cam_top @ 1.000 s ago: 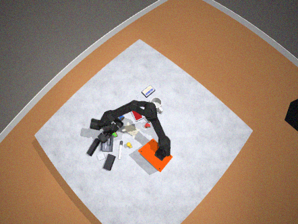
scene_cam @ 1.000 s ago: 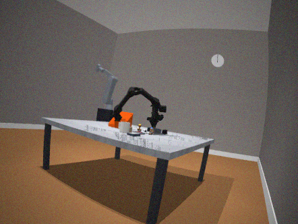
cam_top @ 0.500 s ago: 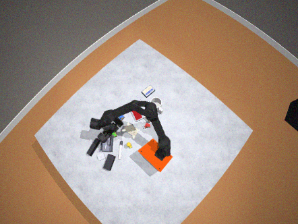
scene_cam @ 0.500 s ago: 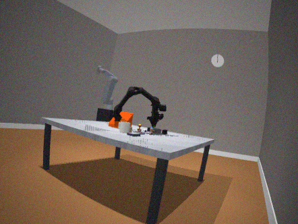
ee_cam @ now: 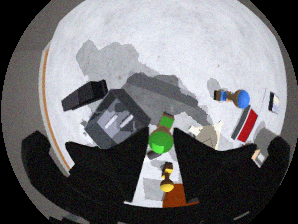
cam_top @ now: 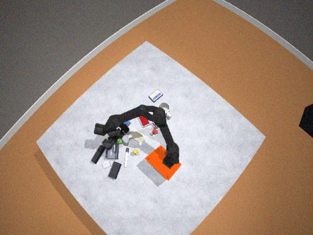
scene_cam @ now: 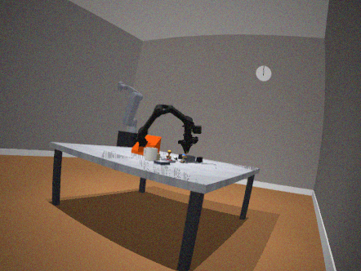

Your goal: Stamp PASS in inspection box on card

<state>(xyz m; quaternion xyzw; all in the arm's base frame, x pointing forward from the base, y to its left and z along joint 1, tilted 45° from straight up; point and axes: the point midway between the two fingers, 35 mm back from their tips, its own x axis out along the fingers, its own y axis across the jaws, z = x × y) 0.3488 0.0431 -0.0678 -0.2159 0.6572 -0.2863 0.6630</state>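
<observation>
The dark red ink pad lies 22 cm to the right of my gripper tip, 6 cm below it and 4 cm behind it. The rest, counted from my gripper tip: green PASS stamp: 2 cm below, 1 cm behind; then pen: 10 cm behind, 6 cm below, 5 cm to the left; then tray: 9 cm to the left, 5 cm below, 1 cm behind.
</observation>
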